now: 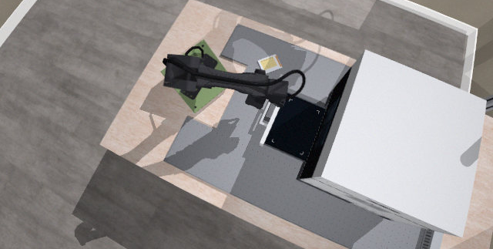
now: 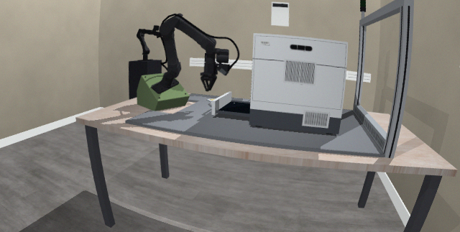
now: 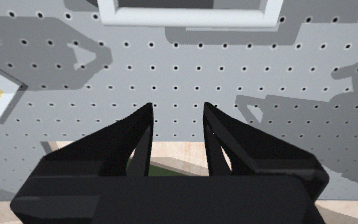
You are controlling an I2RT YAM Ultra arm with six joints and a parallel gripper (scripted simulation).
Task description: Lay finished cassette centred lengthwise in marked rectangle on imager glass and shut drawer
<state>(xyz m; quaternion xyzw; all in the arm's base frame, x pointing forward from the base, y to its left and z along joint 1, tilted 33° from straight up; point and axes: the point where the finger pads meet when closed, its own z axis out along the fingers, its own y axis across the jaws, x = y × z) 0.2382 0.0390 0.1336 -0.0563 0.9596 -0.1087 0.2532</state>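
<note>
The cassette FINISHED lies 240 mm to the left of my hand, 110 mm below it and 50 mm behind it. The rest, counted from my hand: drawer: 200 mm ahead, 70 mm below.
</note>
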